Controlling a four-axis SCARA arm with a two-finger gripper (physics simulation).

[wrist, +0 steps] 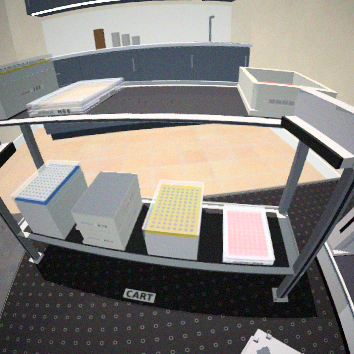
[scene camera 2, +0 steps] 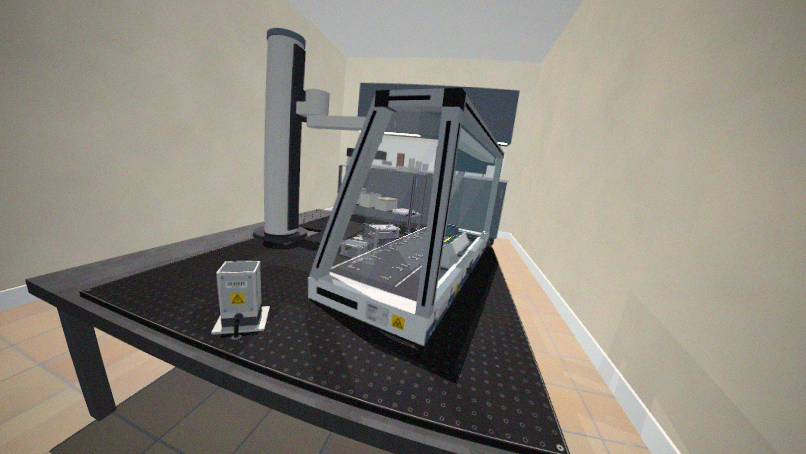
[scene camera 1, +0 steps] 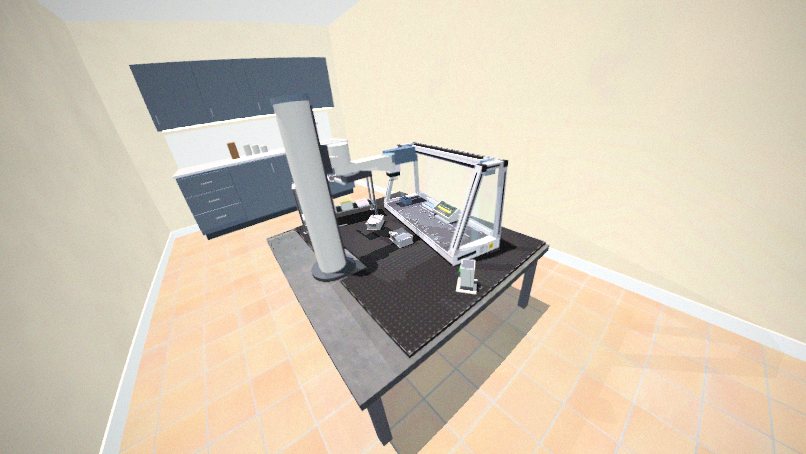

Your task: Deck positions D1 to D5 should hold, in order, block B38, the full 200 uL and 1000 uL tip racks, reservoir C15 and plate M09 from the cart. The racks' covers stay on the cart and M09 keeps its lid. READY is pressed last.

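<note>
In the wrist view my gripper (wrist: 146, 111) is open and empty in front of the cart (wrist: 165, 262), its fingers at the left and right edges. The lower shelf holds a blue-topped tip rack (wrist: 52, 200), stacked grey blocks (wrist: 106, 210) with small labels, a yellow-topped tip rack (wrist: 173, 220) and a pink plate (wrist: 247, 235). The racks have clear covers. On the upper shelf are another yellow-topped rack (wrist: 27, 87), a lidded plate (wrist: 77, 95) and a pale reservoir-like box (wrist: 272, 100) with an unreadable label. The deck (scene camera 1: 420, 219) (scene camera 2: 389, 267) shows small clips; its position labels and READY are unreadable.
The deck's frame (scene camera 1: 465, 217) (scene camera 2: 437, 225) has uprights and a top rail. Two low white stands (scene camera 1: 375, 222) (scene camera 1: 401, 238) sit between it and the arm column (scene camera 1: 310, 186) (scene camera 2: 280, 135). A grey box device (scene camera 1: 467, 275) (scene camera 2: 239, 290) stands near the table's edge.
</note>
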